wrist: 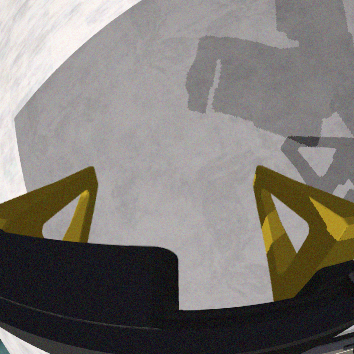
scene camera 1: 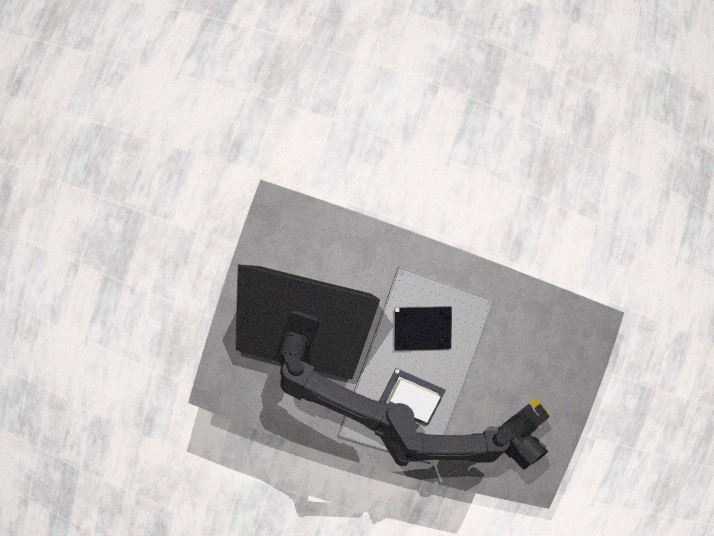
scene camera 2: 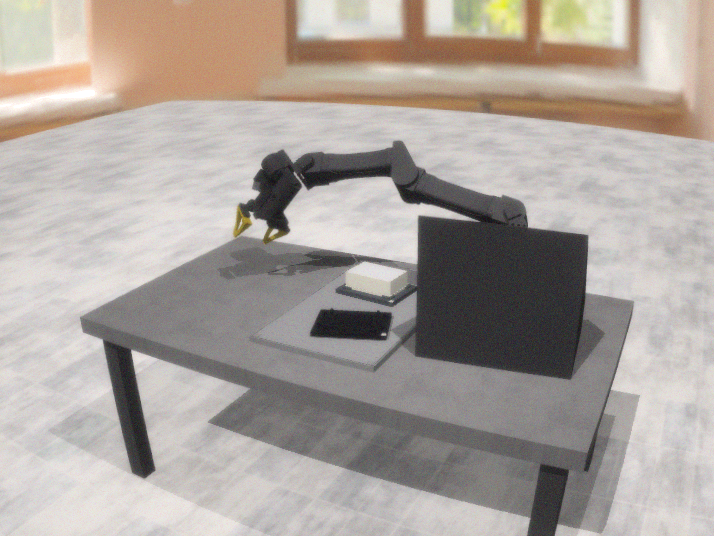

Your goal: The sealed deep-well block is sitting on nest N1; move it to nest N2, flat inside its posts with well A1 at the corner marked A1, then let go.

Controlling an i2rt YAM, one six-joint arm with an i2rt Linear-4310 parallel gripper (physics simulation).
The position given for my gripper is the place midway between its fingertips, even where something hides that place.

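Observation:
My gripper (scene camera 2: 249, 239), which the wrist view shows too (wrist: 174, 174), is open, and it holds nothing. I see a black nest plate (scene camera 1: 416, 328), visible in scene camera 2 as well (scene camera 2: 365, 325). There is also a white deep-well block (scene camera 2: 379, 280), and scene camera 1 shows it too (scene camera 1: 422, 401). A perforated base plate (scene camera 1: 447, 368) is here as well.

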